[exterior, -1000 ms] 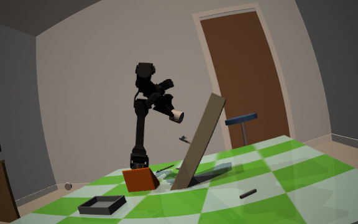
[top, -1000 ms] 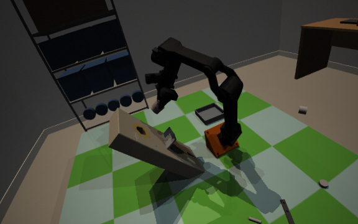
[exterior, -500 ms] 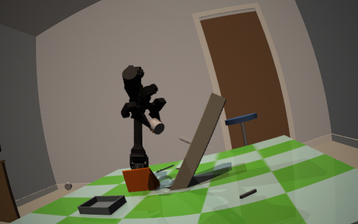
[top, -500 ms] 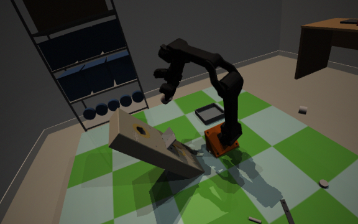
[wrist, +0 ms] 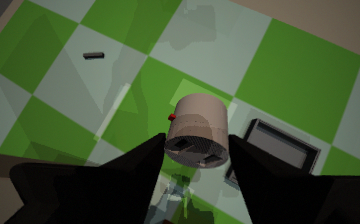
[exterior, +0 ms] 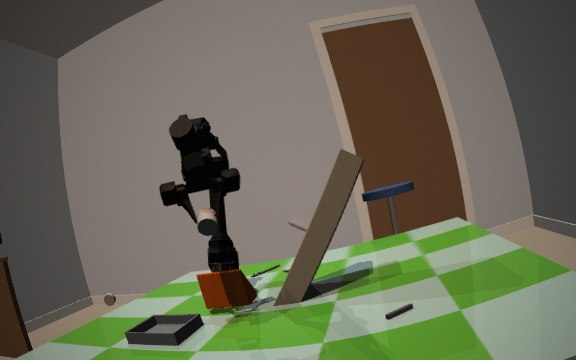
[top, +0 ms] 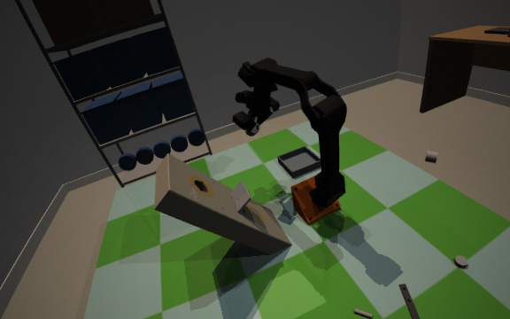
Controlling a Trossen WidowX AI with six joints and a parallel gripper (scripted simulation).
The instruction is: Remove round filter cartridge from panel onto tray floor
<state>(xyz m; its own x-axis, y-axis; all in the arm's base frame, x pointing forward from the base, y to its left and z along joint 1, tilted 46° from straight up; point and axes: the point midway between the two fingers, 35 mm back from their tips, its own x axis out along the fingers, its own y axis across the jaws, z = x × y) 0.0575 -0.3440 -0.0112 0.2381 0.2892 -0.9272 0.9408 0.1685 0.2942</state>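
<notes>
Now: gripper tip 25 cm above the dark tray, 19 cm past it and 1 cm to the left of it. Also, from my gripper tip: grey bracket (23 cm to the left, 18 cm ahead, 9 cm below); then tan service panel (23 cm ahead, 22 cm to the left, 7 cm below); then round filter cartridge (right at my gripper tip).
</notes>
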